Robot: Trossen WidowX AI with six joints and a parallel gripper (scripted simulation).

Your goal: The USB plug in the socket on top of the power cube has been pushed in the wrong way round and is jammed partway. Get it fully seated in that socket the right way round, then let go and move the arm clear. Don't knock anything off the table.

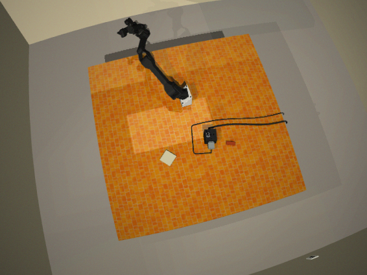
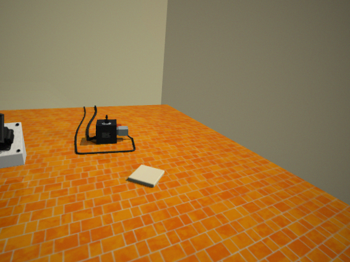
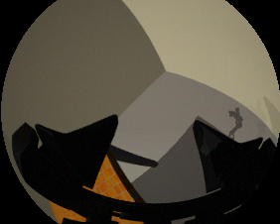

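My gripper tip is now 92 cm short of the USB plug, 45 cm to the right of it and 5 cm above it. Also, from my gripper tip: flat white pad 99 cm ahead, 17 cm to the left, 13 cm below.
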